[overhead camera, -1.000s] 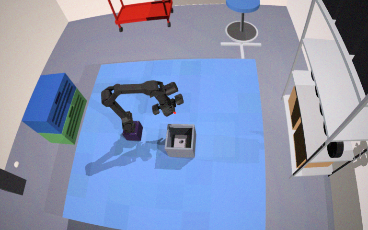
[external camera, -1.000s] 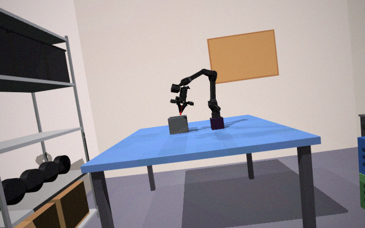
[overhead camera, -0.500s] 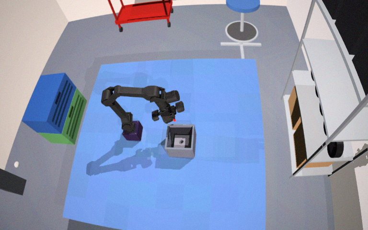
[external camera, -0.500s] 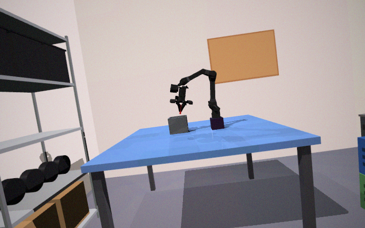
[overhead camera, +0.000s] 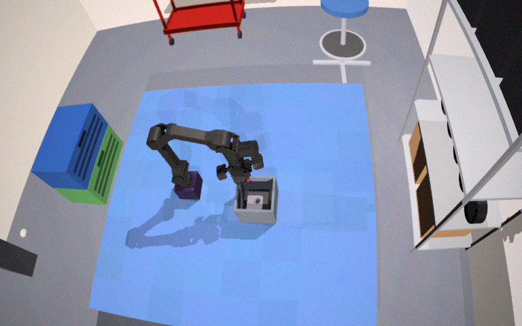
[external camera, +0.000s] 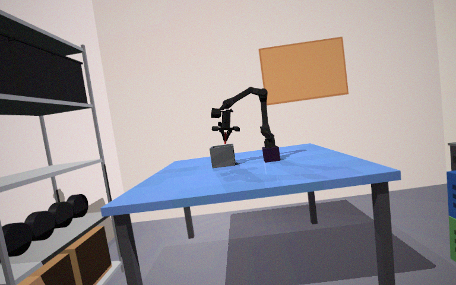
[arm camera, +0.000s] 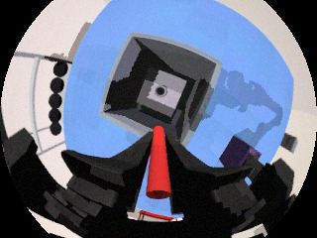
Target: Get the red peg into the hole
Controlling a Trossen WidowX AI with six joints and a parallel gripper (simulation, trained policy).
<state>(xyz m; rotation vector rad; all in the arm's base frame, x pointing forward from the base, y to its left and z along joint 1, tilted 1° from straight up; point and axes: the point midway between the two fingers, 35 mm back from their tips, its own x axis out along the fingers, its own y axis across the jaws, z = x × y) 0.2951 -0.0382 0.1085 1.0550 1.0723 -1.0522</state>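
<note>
Right now my gripper tip is 13 cm above the plate, 5 cm to the left of it and 3 cm short of it. The rest, counted from my gripper tip: red peg (2 cm above, 1 cm to the left).
</note>
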